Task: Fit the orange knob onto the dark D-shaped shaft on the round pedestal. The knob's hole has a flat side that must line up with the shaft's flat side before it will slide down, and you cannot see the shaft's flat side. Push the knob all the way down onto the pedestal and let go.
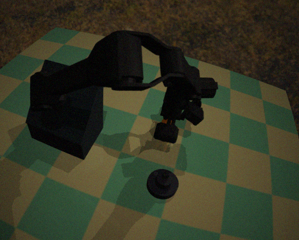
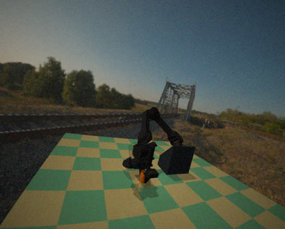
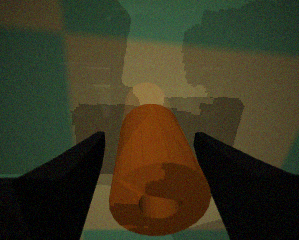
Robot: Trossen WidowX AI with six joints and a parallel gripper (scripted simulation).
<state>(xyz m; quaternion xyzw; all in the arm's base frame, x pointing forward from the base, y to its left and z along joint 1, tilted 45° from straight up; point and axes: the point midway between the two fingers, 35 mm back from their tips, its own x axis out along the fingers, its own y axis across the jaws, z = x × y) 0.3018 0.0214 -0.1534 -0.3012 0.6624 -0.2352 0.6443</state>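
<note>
Right now my gripper tip is 40 mm short of the dark round pedestal, 180 mm to the left of it and 20 mm below it. Also, from my gripper tip: orange knob: 20 mm above.
</note>
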